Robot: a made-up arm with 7 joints.
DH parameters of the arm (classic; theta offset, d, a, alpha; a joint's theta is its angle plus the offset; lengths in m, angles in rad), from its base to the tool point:
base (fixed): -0.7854 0 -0.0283 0
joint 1: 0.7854 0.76 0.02 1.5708
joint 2: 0 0.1 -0.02 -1.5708
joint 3: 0 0.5 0 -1.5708
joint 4: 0 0.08 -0.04 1.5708
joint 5: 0 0.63 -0.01 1.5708
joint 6: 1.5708 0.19 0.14 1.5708
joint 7: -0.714 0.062 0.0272 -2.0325
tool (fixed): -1.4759 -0.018 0 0
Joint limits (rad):
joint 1: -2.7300..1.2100
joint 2: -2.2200..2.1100
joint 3: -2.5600..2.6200
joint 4: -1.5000..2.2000
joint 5: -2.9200..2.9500
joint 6: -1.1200..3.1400
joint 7: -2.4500..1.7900
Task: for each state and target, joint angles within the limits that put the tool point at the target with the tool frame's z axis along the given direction. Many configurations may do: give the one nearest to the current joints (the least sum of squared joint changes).
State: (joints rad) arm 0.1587 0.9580 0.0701 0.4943 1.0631 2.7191 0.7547
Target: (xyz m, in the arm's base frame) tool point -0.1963 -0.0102 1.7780 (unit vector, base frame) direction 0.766 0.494 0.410
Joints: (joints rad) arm -0.5847 0.2781 0.2029 -0.0417 1.6733 2.6389 1.3761
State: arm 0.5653 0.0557 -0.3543 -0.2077 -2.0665 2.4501 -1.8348
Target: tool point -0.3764 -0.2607 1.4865 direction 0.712 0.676 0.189
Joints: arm 1.0328 -0.2536 -0.0913 -1.0365 -1.5731 2.5871 -1.9993
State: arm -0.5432 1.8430 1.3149 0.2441 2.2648 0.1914 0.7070
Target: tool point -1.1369 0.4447 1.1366 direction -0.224 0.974 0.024
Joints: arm -0.2814 1.0664 1.3834 0.2123 2.4191 -0.2925 0.1322
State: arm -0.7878 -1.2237 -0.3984 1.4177 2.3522 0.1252 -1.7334
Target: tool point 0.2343 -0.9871 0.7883 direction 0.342 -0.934 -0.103
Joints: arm -1.1137 -0.8702 -0.5789 1.0200 1.9009 -0.8447 -1.0048
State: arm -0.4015 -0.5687 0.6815 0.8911 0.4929 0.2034 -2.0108
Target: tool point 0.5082 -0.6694 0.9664 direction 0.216 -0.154 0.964
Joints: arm -1.1181 -0.3774 0.4012 1.4049 0.8800 0.3040 -2.1690
